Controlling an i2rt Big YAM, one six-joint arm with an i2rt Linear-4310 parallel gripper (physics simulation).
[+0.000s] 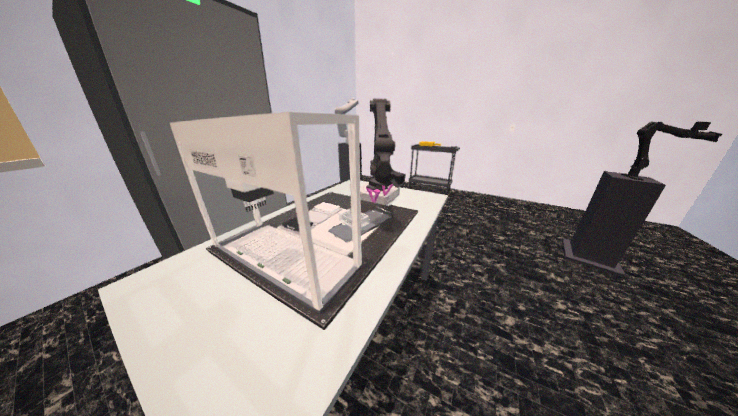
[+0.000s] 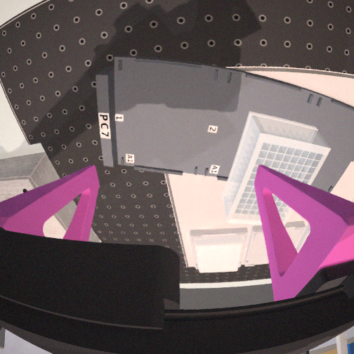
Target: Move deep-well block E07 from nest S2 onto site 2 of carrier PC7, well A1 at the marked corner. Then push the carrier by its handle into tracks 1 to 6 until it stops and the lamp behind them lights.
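Observation:
My gripper (image 1: 380, 195) (image 2: 176, 173) is open and empty above the label end of carrier PC7. The grey carrier (image 1: 342, 232) (image 2: 170, 90) lies below it, with site labels 1 and 2 and A1 marks along one edge. A strip labelled PC7 (image 2: 104, 100) runs along its end. A pale, clear deep-well block (image 1: 352, 217) (image 2: 287, 167) lies over the carrier past the 2 label, turned askew, and reaches beyond the A1 edge. Its well A1 and its number cannot be read. White nests (image 2: 218, 250) show beyond; S2 cannot be told apart. No lit lamp can be made out.
A white frame (image 1: 304, 232) with a hanging pipette head (image 1: 254, 204) stands over a ridged deck (image 1: 279, 253) on the perforated dark board (image 1: 361, 284) (image 2: 150, 37). A grey box (image 2: 30, 172) is beside the left finger. Another arm (image 1: 642, 149) stands on a pedestal at the right.

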